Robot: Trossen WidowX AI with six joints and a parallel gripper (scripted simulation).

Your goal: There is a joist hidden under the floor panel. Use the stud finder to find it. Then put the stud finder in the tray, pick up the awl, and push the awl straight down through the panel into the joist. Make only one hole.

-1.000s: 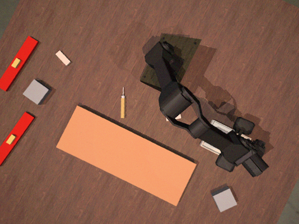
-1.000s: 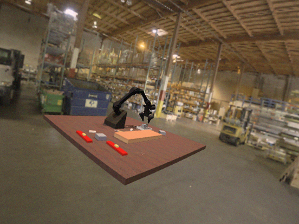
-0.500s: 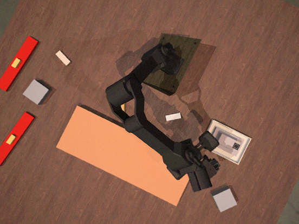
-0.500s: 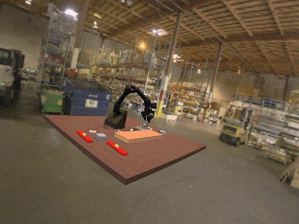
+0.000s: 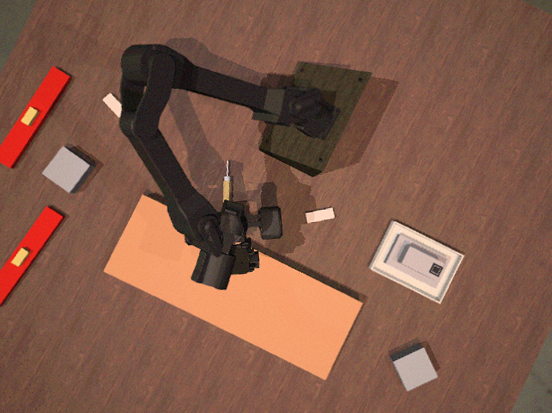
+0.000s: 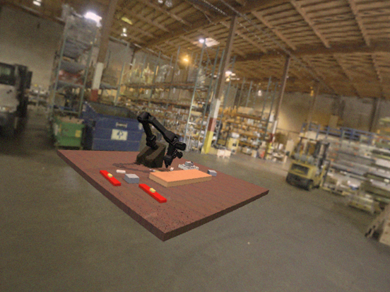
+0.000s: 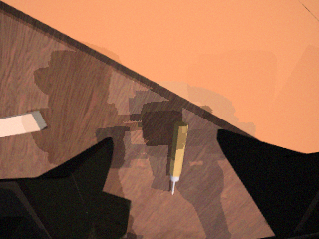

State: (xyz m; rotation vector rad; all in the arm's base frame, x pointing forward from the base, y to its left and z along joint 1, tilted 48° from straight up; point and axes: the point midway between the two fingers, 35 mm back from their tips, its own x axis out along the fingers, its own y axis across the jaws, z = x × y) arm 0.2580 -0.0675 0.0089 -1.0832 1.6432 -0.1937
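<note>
Now: the awl 6 cm to the right of my gripper tip, 6 cm below it and 6 cm behind it. Round my gripper tip: grey stud finder 40 cm to the left, 11 cm behind, 1 cm below; then white tray 38 cm to the left, 11 cm behind, 5 cm below.
</note>
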